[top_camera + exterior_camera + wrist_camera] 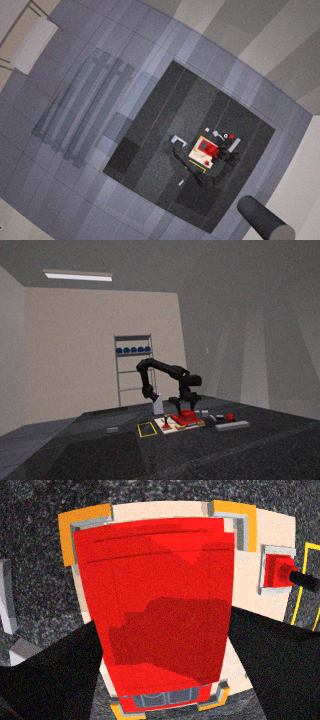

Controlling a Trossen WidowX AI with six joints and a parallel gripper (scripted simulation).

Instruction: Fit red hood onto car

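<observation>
My gripper tip is now right at the red hood. Also, from my gripper tip: beige jig plate: 40 mm below, 40 mm behind, 30 mm to the right; then grey engine block: 30 mm below, 10 mm to the left; then long grey bar: 170 mm ahead, 160 mm to the left, 40 mm below.
</observation>
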